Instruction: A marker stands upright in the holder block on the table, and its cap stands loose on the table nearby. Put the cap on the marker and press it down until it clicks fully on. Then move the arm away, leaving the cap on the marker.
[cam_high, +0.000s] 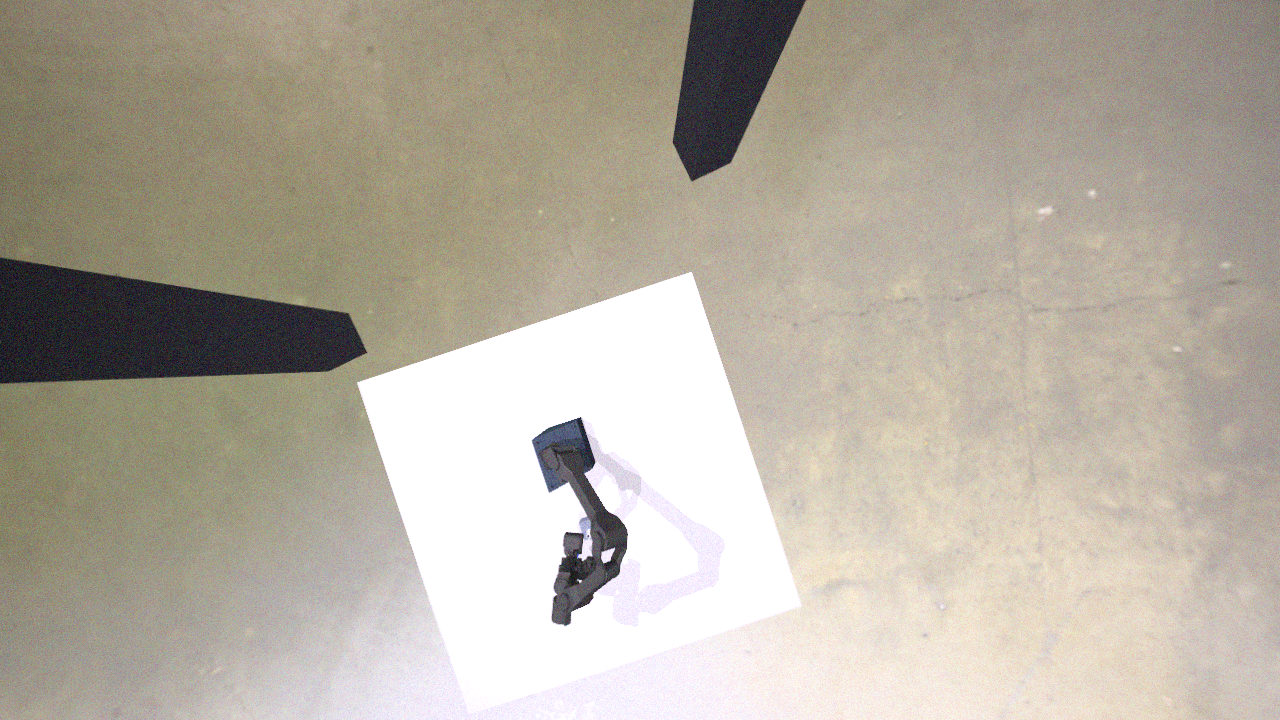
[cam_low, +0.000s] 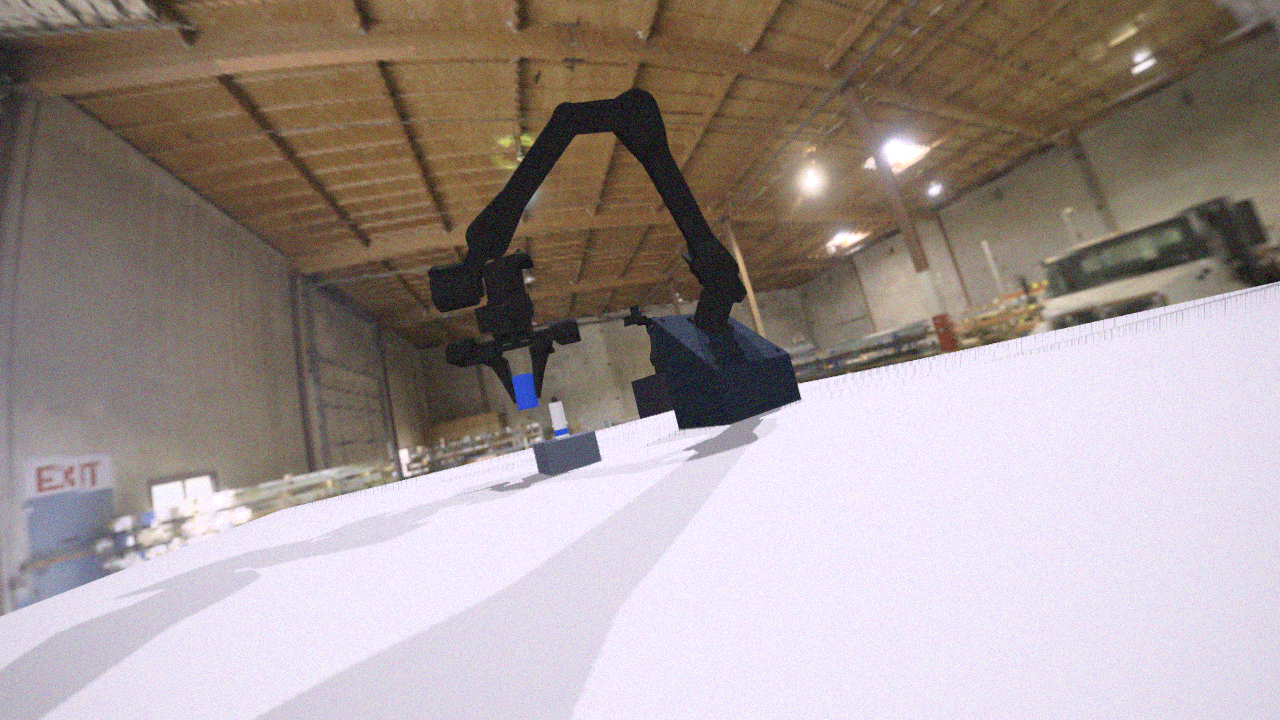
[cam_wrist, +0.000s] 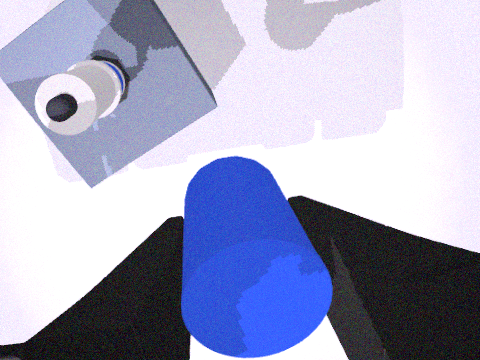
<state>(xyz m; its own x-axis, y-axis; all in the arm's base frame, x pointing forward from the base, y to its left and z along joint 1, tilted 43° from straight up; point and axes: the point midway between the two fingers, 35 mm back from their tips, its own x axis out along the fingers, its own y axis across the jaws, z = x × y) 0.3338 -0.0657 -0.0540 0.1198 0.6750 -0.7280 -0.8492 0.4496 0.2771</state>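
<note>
My gripper tip is 80 mm above the grey holder block, 50 mm to the right of it and 20 mm past it. Also, from my gripper tip: blue cap: 10 mm above.
</note>
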